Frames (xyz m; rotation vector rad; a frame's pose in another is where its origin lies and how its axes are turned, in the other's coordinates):
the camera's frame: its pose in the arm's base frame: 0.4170 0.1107 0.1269 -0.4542 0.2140 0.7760
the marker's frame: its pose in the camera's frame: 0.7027 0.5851 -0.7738 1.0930 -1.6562 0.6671
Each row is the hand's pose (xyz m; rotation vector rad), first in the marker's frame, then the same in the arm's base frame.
Working: the marker's frame: its pose in the arm's base frame: 0.4731 0.5514 -0.9855 1.3936 -0.7974 1.2922

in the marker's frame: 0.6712 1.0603 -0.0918 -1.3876 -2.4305 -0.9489
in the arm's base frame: -0.4119 0.4862 -0.0935 0.9957 -1.4335 -2.0596
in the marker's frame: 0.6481 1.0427 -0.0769 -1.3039 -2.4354 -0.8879
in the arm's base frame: -0.3958 0.4725 -0.1185 1.0825 -1.4816 -2.0137
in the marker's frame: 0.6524 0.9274 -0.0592 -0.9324 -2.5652 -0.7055
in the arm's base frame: -0.2818 0.4853 -0.1401 1.4429 -1.6123 -1.9724
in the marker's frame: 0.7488 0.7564 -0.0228 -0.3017 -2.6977 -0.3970
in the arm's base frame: -0.0917 0.5096 -0.0841 -1.8689 1.6073 1.6796
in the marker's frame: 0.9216 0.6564 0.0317 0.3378 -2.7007 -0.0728
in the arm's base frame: 0.0523 0.5119 0.0645 -1.9211 1.3133 1.1419
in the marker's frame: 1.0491 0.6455 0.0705 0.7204 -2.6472 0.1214
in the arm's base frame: 0.0992 0.4991 0.1891 -1.8853 1.1163 0.8530
